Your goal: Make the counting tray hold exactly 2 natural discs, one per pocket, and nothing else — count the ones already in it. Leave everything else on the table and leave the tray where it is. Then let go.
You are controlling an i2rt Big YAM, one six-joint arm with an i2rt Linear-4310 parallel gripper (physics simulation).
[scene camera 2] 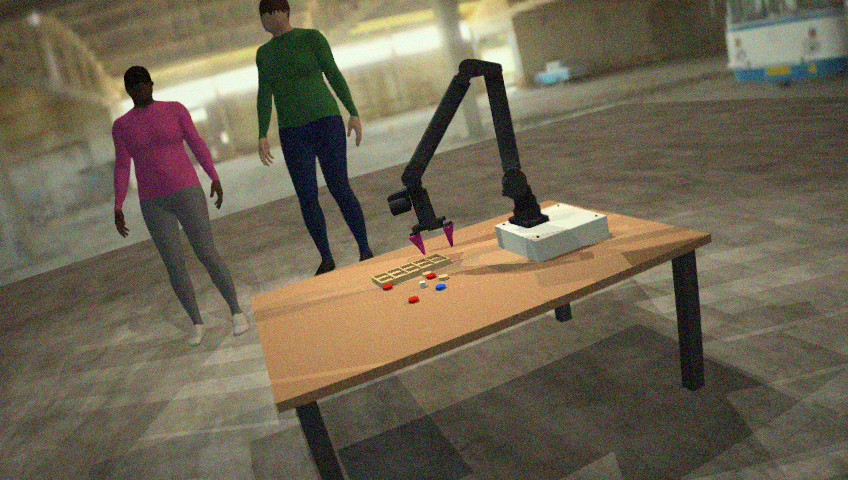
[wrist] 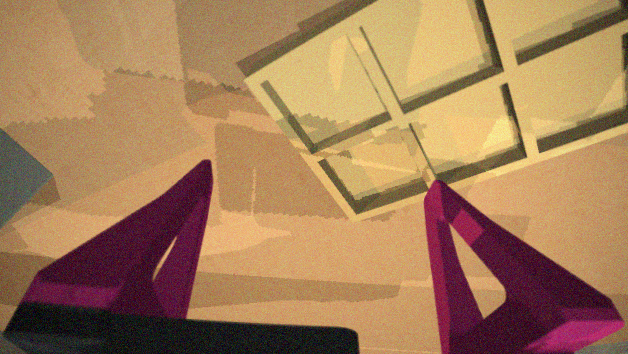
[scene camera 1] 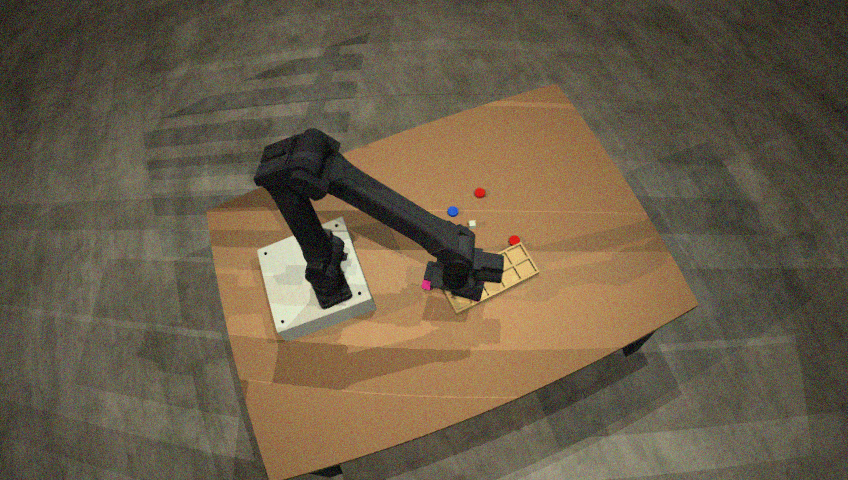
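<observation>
The counting tray [scene camera 1: 498, 291] [scene camera 2: 410, 275] [wrist: 399, 119] is a pale wooden grid with two rows of pockets. I see no disc in the pockets that show in the wrist view; the arm hides part of the tray in scene camera 1. One natural disc [scene camera 2: 443, 277] lies on the table beside the tray. Another natural disc [scene camera 2: 427, 273] is partly hidden behind a red disc [scene camera 2: 431, 275]. The arm hides both natural discs in scene camera 1. My gripper [scene camera 2: 437, 249] [wrist: 324, 180] is open and empty, with magenta fingers, above the tray's end nearest the robot base.
A red disc [scene camera 1: 514, 239] [scene camera 2: 387, 287] lies close to the tray's far end. Another red disc [scene camera 1: 479, 192] [scene camera 2: 413, 299], a blue disc [scene camera 1: 452, 211] [scene camera 2: 440, 287] and a small white cube [scene camera 1: 471, 223] [scene camera 2: 423, 284] lie on the table. The white base box [scene camera 1: 285, 291] [scene camera 2: 553, 228] carries the arm.
</observation>
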